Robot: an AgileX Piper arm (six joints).
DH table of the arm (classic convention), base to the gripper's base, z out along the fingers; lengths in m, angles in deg. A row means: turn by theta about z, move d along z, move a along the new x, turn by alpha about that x. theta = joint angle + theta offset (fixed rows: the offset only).
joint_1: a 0  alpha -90  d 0.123  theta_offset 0
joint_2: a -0.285  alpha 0  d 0  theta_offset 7.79
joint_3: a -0.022  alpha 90  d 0  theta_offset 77.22
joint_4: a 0  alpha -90  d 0.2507  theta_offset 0
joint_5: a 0  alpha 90  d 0  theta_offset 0
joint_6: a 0  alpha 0  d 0.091  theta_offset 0
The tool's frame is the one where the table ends.
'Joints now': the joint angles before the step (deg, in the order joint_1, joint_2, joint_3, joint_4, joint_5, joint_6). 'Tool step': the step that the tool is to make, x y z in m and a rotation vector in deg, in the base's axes. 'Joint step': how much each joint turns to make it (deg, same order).
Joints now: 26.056, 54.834, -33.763, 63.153, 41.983, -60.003
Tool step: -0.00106, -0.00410, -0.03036, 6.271, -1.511, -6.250
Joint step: -0.002, -0.097, 9.368, 21.964, -7.681, -19.035
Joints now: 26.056, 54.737, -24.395, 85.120, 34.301, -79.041
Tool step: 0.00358, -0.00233, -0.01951, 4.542, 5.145, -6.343
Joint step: 0.001, 2.268, 4.412, 14.971, -2.337, -7.587
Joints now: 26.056, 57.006, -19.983, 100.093, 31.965, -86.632
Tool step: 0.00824, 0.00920, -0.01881, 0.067, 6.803, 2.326
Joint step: 0.001, 7.290, 0.036, 1.889, 3.835, -0.926
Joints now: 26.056, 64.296, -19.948, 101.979, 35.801, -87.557
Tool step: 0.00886, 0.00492, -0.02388, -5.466, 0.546, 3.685
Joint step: 0.001, 7.384, 0.000, 0.245, 0.456, -7.634
